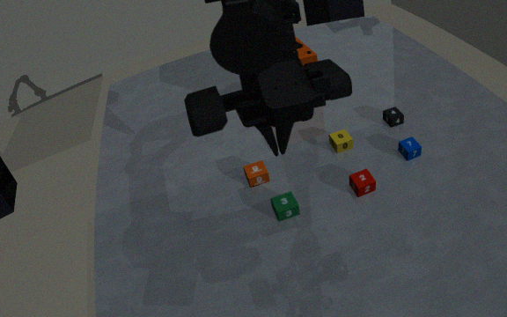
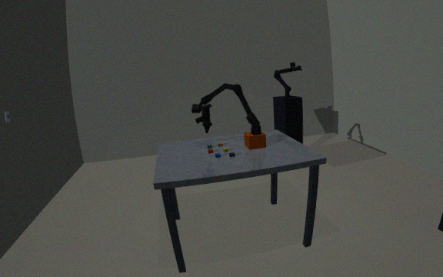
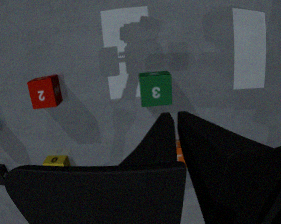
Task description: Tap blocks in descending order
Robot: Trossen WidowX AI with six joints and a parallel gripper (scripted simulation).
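The green block is 11 cm below my gripper tip and 1 cm behind it. From my gripper tip the other things lie so: red block: 12 cm to the left, 11 cm below, 2 cm ahead; then yellow block: 16 cm to the left, 11 cm below, 8 cm behind; then orange block: 11 cm below, 10 cm behind.
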